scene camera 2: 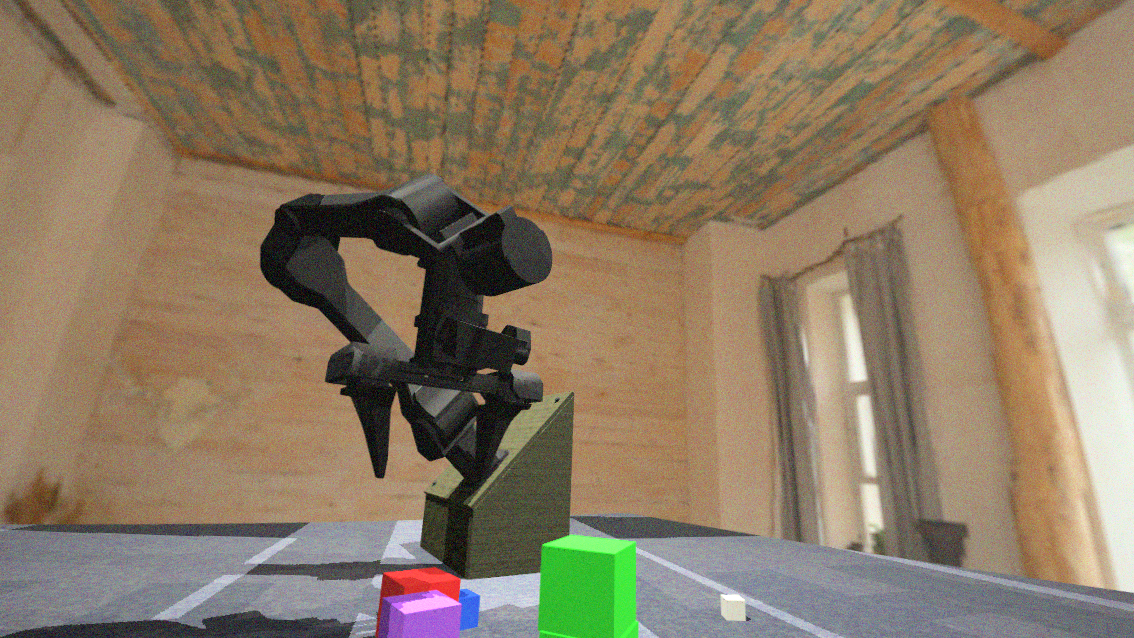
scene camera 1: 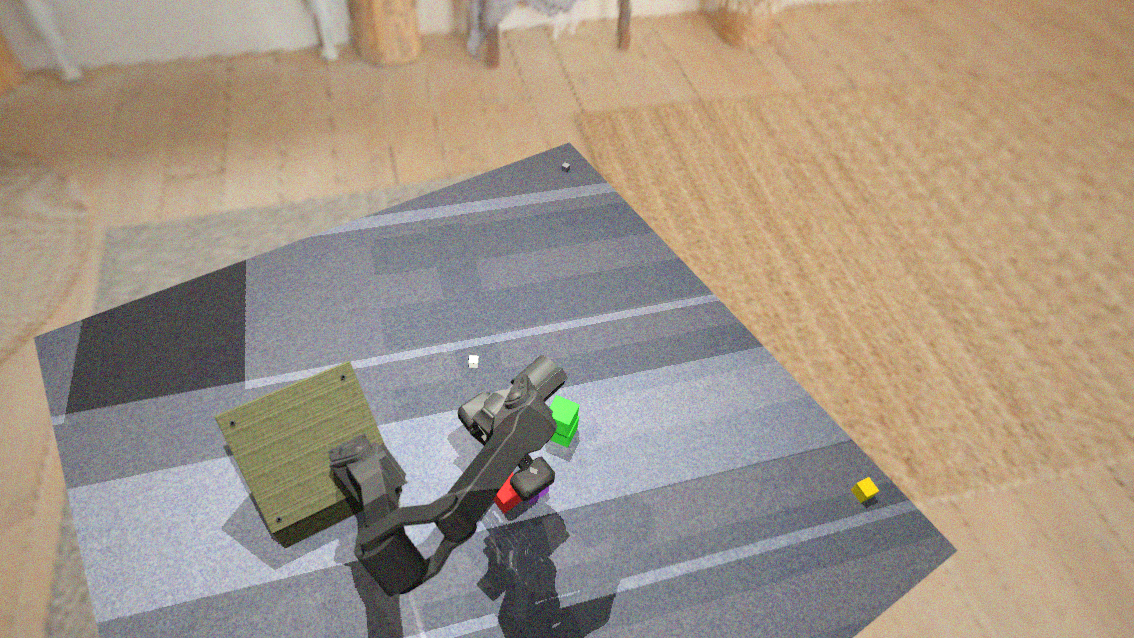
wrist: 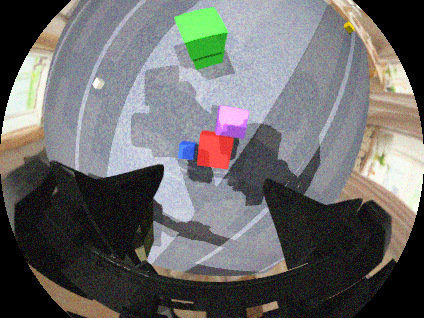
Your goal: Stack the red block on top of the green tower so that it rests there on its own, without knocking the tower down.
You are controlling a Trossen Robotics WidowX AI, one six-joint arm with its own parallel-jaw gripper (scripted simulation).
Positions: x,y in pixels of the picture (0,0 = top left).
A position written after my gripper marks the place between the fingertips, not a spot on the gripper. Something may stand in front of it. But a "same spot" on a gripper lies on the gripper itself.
Scene:
My gripper shows in scene camera 2 (433,478), in scene camera 1 and in the wrist view. One and the same spot on my gripper: (scene camera 1: 476,431) is (wrist: 117,254).

